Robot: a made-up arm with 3 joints. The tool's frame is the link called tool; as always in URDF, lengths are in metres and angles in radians.
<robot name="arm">
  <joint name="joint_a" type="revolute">
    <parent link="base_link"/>
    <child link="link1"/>
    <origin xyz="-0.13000 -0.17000 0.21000" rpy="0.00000 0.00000 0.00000"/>
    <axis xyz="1 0 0"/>
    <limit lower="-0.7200" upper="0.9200"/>
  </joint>
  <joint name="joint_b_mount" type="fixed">
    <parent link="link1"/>
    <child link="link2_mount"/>
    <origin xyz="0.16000 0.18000 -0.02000" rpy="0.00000 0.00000 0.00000"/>
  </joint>
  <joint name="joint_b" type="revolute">
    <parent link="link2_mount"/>
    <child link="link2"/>
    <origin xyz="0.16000 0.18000 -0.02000" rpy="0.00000 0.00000 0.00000"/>
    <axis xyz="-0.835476 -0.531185 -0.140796"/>
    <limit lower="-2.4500" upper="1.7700"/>
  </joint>
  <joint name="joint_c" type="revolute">
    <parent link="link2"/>
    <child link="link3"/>
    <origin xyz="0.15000 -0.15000 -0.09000" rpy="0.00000 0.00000 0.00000"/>
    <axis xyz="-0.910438 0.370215 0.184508"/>
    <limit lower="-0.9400" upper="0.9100"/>
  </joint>
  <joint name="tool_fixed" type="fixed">
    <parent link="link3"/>
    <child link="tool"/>
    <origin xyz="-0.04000 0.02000 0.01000" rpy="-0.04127 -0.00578 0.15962"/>
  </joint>
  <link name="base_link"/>
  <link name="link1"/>
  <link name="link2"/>
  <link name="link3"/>
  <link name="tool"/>
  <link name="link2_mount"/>
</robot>
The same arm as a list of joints. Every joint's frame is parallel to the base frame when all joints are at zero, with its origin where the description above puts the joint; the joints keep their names.
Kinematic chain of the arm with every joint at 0, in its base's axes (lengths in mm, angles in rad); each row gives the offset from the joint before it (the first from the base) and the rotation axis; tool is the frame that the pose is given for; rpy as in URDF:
joint_a: xyz -130 -170 210 axis +x
joint_b: xyz 320 360 -40 axis -0.835476 -0.531185 -0.140796
joint_c: xyz 150 -150 -90 axis -0.910438 0.370215 0.184508
tool: xyz -40 20 10 rpy -0.0413 -0.0058 0.1596
Joint limits (rad, base to tool): -0.72..0.92 -2.45..1.77 -0.94..0.91

